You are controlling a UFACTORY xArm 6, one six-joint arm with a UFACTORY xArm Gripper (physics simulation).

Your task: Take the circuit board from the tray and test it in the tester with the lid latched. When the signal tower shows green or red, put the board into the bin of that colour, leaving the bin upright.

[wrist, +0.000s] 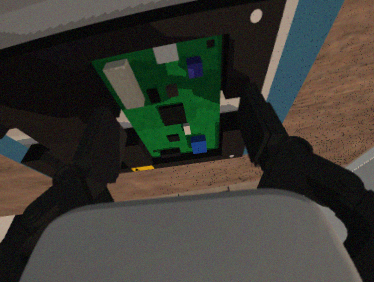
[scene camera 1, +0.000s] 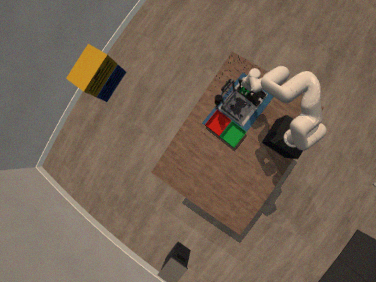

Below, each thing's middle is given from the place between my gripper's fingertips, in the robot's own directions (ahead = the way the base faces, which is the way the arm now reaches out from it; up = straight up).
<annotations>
Now: the green circuit board [wrist: 170,94] 1 cm to the right of my hand, 1 cm below it and 1 cm behind it. Round my hand: tester [scene camera 1: 256,102]: 16 cm to the left, 11 cm above, 4 cm behind.
</annotations>
